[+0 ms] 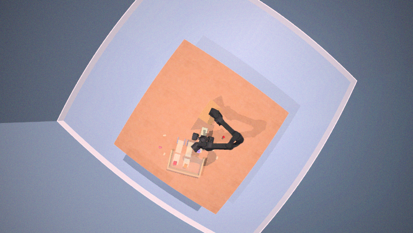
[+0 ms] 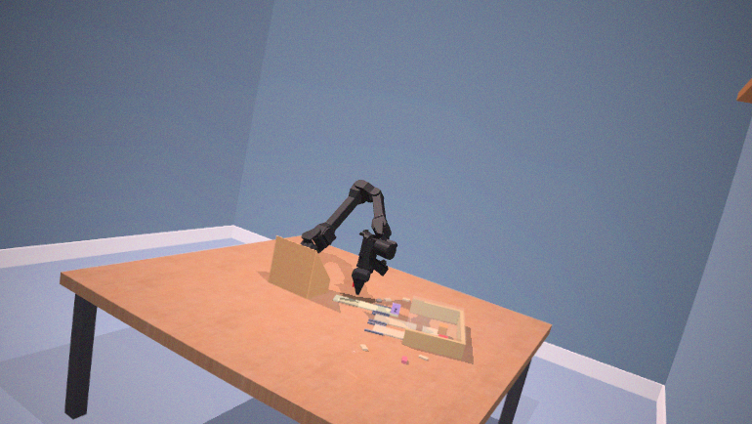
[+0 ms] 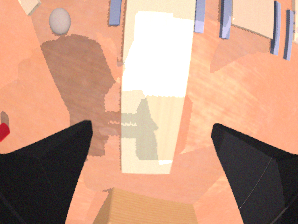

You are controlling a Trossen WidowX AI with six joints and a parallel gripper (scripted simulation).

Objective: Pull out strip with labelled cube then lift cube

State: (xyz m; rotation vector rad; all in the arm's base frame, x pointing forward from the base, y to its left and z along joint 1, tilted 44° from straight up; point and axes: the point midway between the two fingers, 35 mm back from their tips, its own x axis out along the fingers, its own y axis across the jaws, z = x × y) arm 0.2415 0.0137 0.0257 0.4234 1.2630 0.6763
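Right now my gripper tip is 5 cm above the one-piece strip, 4 cm short of it and 1 cm to the right of it. The rest, counted from my gripper tip: pink bit: 32 cm to the right, 29 cm ahead, 4 cm below; red piece: 18 cm to the left, 8 cm behind, 4 cm below; purple cube marked n: 14 cm ahead, 3 cm to the left, 3 cm below.
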